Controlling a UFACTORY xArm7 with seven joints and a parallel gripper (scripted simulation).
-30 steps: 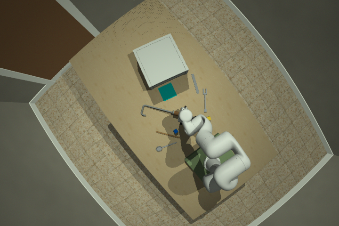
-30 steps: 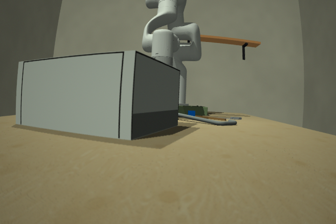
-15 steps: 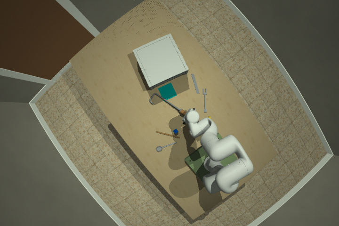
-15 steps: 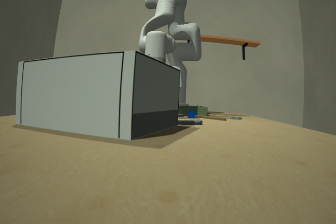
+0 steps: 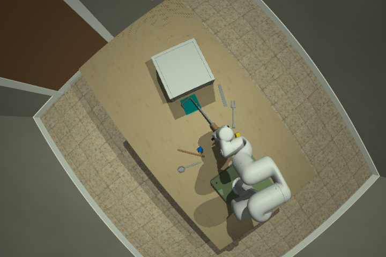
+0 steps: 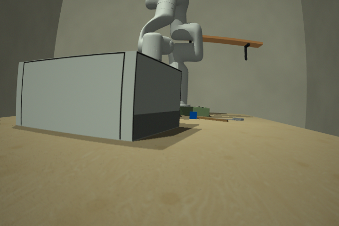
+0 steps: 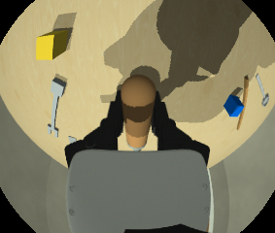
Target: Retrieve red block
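Right now my hand is 25 cm short of the teal square, 2 cm to the right of it and 2 cm above it. The rest, counted from my hand: fork 15 cm to the right, 3 cm ahead, 2 cm below; yellow block 9 cm behind, 8 cm to the right, 1 cm below; hook tool 13 cm ahead, 3 cm to the left, 1 cm below.
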